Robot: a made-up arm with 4 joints.
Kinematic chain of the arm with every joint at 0, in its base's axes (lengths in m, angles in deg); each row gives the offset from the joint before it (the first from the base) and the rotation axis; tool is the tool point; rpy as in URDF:
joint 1: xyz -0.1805 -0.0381 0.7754 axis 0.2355 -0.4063 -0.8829
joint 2: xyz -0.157 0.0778 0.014 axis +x
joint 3: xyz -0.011 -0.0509 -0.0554 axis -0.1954 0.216 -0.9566
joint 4: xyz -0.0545 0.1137 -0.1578 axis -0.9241 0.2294 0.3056
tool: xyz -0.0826 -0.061 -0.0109 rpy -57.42 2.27 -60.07
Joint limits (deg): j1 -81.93..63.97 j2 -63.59..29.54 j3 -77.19..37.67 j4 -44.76..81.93
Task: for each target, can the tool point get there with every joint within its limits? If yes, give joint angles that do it. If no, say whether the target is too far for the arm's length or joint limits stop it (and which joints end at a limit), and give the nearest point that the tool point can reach.
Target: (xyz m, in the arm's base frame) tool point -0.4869 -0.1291 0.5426
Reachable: yes | joints -17.80 0.99 -64.56 -30.21
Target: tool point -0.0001 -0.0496 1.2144
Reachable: no: joint limits stop it (at a limit: joint 1, joint 2, joint 3) | nearest point -0.1103 -0.2552 0.9370 | short by 0.362 m
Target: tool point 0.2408 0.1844 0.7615
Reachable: no: joint limits stop it (at a limit: joint 1, joint 2, joint 3, joint 4) | nearest point -0.0028 0.3393 0.6811 | short by 0.300 m
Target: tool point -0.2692 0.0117 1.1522
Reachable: no: joint limits stop it (at a limit: joint 2, joint 3, joint 4) | nearest point -0.1936 -0.2751 0.9356 | short by 0.367 m
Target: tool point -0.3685 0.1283 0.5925
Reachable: yes | joints 35.36 -1.57 -49.77 69.24
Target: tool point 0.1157 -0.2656 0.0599
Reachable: no: too far | nearest point -0.1890 0.1726 0.4672 | short by 0.671 m
